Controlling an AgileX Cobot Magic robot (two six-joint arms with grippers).
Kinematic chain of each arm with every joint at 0, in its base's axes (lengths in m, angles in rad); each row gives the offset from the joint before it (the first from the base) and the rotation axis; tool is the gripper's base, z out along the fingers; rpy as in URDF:
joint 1: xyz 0 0 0.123 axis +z
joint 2: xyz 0 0 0 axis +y
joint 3: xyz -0.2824 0 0.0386 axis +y
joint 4: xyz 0.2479 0 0.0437 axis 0.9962 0 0.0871
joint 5: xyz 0 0 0 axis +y
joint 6: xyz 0.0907 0 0.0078 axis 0.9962 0 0.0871
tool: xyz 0 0 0 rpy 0 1.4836 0
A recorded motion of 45 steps. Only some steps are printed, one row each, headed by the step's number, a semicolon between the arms.
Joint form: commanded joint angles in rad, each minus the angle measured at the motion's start. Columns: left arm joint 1, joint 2, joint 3, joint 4, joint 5, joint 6; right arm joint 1, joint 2, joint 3, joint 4, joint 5, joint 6.
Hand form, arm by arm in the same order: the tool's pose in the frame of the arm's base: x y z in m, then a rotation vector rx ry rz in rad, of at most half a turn. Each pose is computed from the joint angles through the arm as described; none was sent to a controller.
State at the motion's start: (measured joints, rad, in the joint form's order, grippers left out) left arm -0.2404 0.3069 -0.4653 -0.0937 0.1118 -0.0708; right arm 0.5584 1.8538 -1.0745 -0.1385 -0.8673 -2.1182
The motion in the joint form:
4: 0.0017 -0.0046 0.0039 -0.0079 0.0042 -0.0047; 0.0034 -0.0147 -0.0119 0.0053 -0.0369 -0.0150
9: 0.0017 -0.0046 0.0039 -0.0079 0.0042 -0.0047; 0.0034 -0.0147 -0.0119 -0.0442 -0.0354 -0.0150
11: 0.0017 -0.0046 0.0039 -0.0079 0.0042 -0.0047; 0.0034 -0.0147 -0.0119 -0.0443 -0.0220 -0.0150
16: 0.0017 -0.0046 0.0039 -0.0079 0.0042 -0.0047; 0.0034 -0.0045 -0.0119 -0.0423 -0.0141 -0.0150
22: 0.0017 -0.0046 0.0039 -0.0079 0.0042 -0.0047; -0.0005 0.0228 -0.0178 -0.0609 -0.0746 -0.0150
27: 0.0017 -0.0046 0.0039 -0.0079 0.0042 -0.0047; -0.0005 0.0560 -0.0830 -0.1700 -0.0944 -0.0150
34: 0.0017 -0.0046 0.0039 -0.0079 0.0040 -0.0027; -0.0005 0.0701 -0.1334 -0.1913 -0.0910 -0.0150
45: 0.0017 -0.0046 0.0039 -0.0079 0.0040 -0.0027; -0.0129 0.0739 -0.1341 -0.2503 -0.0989 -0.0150
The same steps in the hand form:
4: 0.0678 -0.0176 0.3381 0.0548 1.4482 -0.3488; 0.3428 0.2270 0.2684 -1.4551 0.1692 -1.3110
9: 0.0678 -0.0176 0.3381 0.0548 1.4482 -0.3488; 0.3406 0.2297 0.2678 -1.4675 0.1121 -1.3087
11: 0.0678 -0.0176 0.3381 0.0548 1.4482 -0.3488; 0.3409 0.2298 0.2666 -1.4817 0.1149 -1.3046
16: 0.0678 -0.0176 0.3381 0.0548 1.4482 -0.3488; 0.3424 0.2305 0.2618 -1.5000 0.1211 -1.2972
22: 0.0678 -0.0176 0.3381 0.0548 1.4482 -0.3488; 0.3449 0.2324 0.2573 -1.4621 0.0940 -1.3068
27: 0.0678 -0.0176 0.3381 0.0548 1.4482 -0.3488; 0.3495 0.2448 0.2627 -1.4293 -0.0433 -1.3178
34: 0.0678 -0.0176 0.3381 0.0562 1.4478 -0.3472; 0.3549 0.2499 0.2710 -1.4003 -0.0749 -1.3343
45: 0.0678 -0.0176 0.3381 0.0562 1.4478 -0.3472; 0.3553 0.2488 0.2689 -1.4077 -0.1355 -1.3381

